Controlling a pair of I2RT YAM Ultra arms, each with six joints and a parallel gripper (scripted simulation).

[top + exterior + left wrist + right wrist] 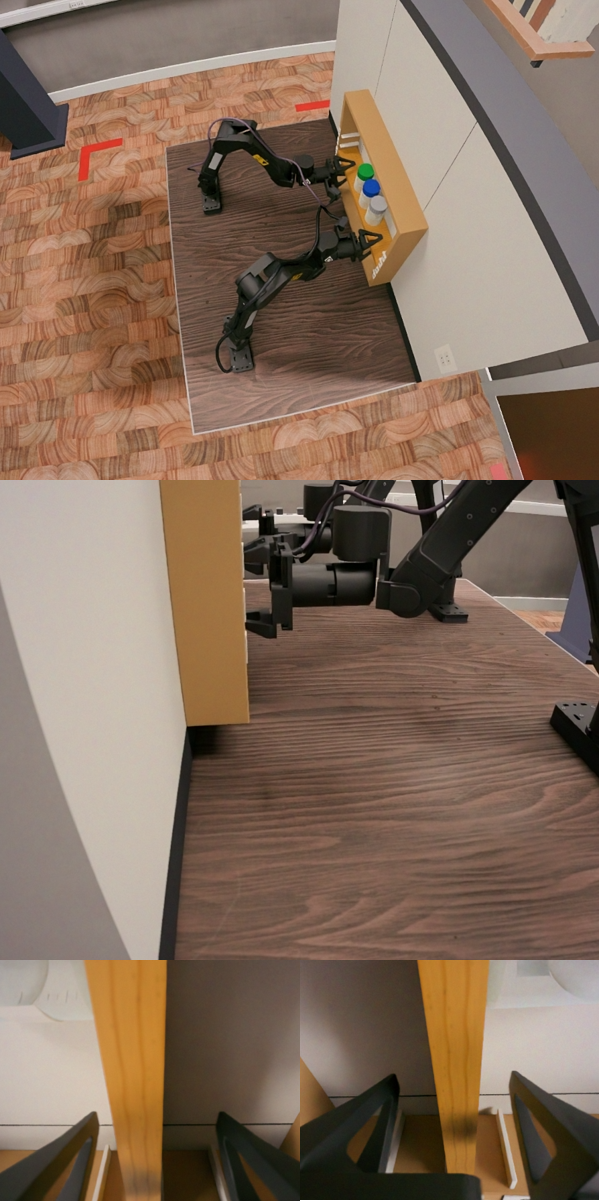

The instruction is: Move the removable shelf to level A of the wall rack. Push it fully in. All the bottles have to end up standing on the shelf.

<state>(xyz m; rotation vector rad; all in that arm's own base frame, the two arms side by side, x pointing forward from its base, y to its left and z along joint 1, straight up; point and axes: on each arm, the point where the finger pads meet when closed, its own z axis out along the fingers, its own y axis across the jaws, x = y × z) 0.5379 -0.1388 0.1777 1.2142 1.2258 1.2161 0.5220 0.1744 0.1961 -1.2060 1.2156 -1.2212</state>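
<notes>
My left gripper is now 9 cm to the left of the green-capped bottle and 6 cm below it. Also, from my left hand: orange wall rack: 15 cm to the right, 7 cm above; then blue-capped bottle: 16 cm to the right, 6 cm above; then removable shelf: 15 cm to the right, 1 cm above.
Right now the grey-capped bottle is 1 cm ahead of my right hand, 8 cm to the left of it and 6 cm above it. Also, from my right hand: orange wall rack: 1 cm ahead, 15 cm to the left, 7 cm above; blue-capped bottle: 1 cm ahead, 14 cm to the left, 6 cm above; removable shelf: 1 cm ahead, 15 cm to the left.
</notes>
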